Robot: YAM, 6 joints.
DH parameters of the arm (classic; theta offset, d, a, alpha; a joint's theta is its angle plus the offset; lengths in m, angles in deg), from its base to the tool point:
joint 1: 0 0.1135 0.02 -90
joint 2: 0 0 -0.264 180
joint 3: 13.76 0 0.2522 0
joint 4: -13.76 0 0.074 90
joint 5: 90 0 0 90
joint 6: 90 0.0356 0 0
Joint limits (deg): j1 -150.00..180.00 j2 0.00..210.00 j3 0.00..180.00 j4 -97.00..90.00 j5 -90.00..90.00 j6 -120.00..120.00
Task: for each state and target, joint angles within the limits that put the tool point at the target. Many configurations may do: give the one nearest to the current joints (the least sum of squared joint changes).
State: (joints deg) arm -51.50 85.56 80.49 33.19 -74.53 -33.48
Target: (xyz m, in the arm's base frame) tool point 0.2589 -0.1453 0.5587
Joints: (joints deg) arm -35.76 88.78 102.50 35.04 -69.80 -33.48
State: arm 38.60 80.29 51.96 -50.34 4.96 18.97
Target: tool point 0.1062 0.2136 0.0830
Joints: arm 63.73 104.30 45.20 -43.51 1.14 18.97
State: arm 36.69 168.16 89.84 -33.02 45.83 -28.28
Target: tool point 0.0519 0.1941 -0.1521
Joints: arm 81.48 170.27 67.14 -42.02 39.36 -28.28
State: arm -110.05 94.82 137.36 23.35 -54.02 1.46
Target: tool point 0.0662 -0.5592 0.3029
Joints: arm -86.09 137.48 124.11 18.91 -51.65 1.46
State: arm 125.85 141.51 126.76 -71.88 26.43 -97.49
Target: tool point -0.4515 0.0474 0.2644
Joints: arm 175.77 129.11 126.98 -76.95 23.06 -97.49
